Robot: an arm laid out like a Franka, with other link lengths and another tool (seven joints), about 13 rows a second.
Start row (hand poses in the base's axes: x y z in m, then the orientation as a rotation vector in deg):
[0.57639 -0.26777 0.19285 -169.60 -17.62 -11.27]
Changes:
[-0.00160 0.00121 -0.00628 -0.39 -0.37 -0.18]
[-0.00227 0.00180 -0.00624 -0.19 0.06 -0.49]
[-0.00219 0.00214 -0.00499 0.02 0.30 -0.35]
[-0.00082 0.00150 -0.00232 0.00 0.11 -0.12]
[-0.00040 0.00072 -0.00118 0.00 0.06 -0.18]
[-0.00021 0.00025 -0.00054 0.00 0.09 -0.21]
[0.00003 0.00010 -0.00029 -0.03 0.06 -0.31]
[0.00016 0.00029 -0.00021 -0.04 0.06 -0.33]
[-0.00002 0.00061 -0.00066 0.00 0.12 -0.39]
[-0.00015 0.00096 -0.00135 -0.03 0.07 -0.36]
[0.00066 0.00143 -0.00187 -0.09 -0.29 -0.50]
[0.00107 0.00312 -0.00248 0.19 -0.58 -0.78]
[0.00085 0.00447 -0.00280 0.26 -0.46 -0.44]
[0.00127 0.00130 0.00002 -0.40 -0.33 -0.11]
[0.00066 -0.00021 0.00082 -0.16 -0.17 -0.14]
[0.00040 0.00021 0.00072 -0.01 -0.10 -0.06]
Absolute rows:
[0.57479 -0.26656 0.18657 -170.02 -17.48 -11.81]
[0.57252 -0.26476 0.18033 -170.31 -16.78 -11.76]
[0.57033 -0.26262 0.17534 -170.37 -16.22 -11.35]
[0.56951 -0.26112 0.17302 -170.40 -16.03 -11.20]
[0.56911 -0.26040 0.17184 -170.44 -15.76 -11.13]
[0.56890 -0.26015 0.17130 -170.48 -15.44 -11.02]
[0.56893 -0.26005 0.17101 -170.57 -14.98 -10.96]
[0.56909 -0.25976 0.17080 -170.67 -14.49 -10.90]
[0.56907 -0.25915 0.17014 -170.74 -13.90 -10.76]
[0.56892 -0.25819 0.16879 -170.83 -13.36 -10.69]
[0.56958 -0.25676 0.16692 -171.00 -12.66 -11.17]
[0.57065 -0.25364 0.16444 -170.92 -11.53 -12.13]
[0.57150 -0.24917 0.16164 -170.71 -10.88 -12.88]
[0.57277 -0.24787 0.16166 -171.11 -10.82 -13.38]
[0.57343 -0.24808 0.16248 -171.28 -10.66 -13.65]
[0.57383 -0.24787 0.16320 -171.29 -10.58 -13.81]

